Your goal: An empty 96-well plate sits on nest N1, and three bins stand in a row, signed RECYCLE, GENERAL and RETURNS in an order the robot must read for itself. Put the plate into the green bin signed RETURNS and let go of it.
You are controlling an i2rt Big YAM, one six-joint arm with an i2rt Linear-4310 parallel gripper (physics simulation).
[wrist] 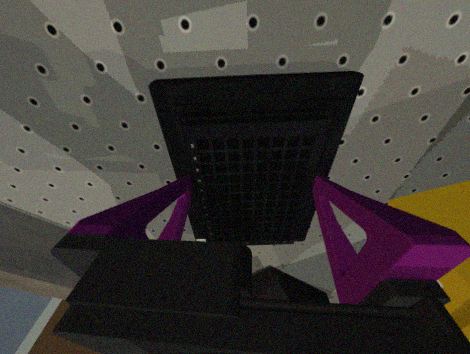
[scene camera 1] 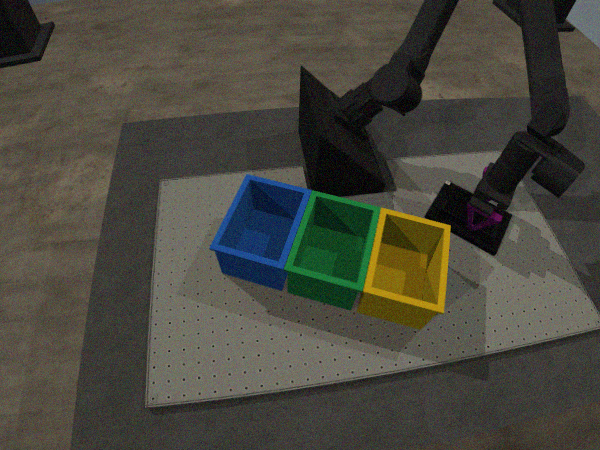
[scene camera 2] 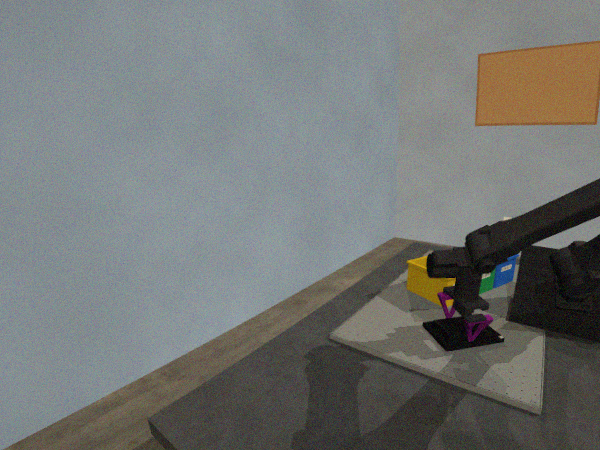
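Observation:
The dark 96-well plate lies level in the black nest; its well grid shows in the wrist view. My gripper is open, its magenta fingers low on either side of the plate with nothing gripped. The green bin stands between the blue bin and the yellow bin. The insides of all three look empty in scene camera 1. Small pale signs show on the green and blue bins in scene camera 2, too small to read.
The yellow bin is the nearest bin to the nest. A tall dark wedge-shaped block stands behind the bins, with a second dark jointed arm above it. The perforated pale board lies under the bins and nest.

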